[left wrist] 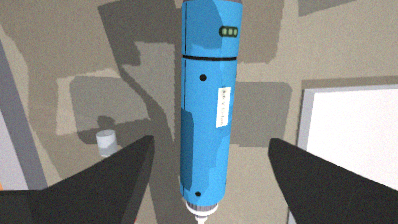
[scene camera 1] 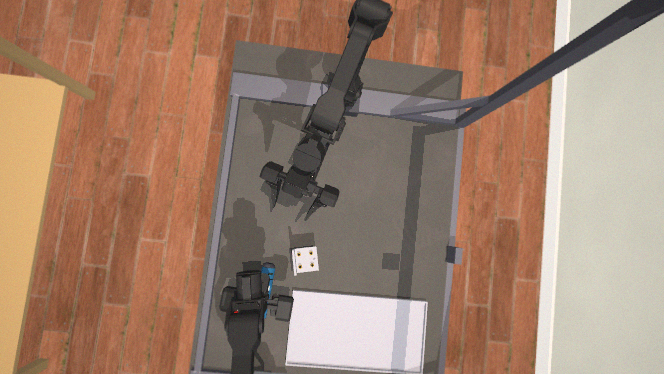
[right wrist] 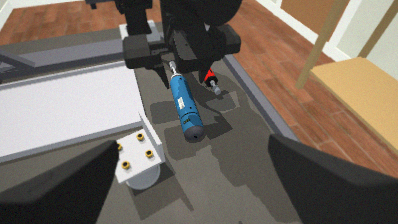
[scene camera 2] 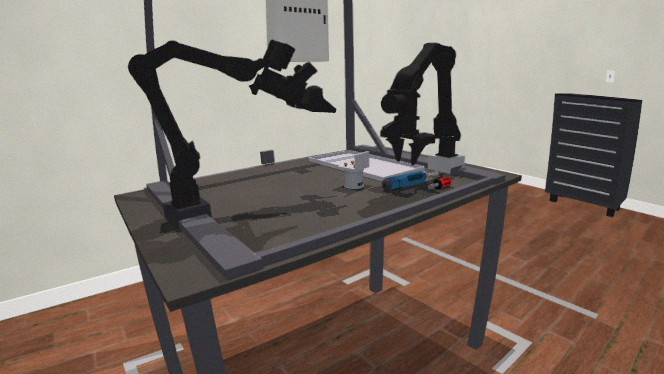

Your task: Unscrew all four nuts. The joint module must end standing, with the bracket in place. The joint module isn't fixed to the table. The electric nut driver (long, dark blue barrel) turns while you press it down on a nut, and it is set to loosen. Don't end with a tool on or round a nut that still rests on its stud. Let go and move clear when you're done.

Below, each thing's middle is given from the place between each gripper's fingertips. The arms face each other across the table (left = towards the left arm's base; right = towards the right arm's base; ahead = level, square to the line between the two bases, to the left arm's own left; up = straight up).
The white bracket (right wrist: 133, 150) is 7 cm behind my right hand (scene camera 1: 289, 213), 15 cm to the left of it and 19 cm below it. From my right hand the other things lie so: white tray (scene camera 1: 323, 325) (28 cm behind, 33 cm to the left, 26 cm below).
My left gripper (scene camera 2: 405, 163) is now 130 mm to the left of the white bracket, 100 mm past it and 40 mm above it. The rest, counted from my left hand: white tray 310 mm behind, 100 mm below, 50 mm to the left.
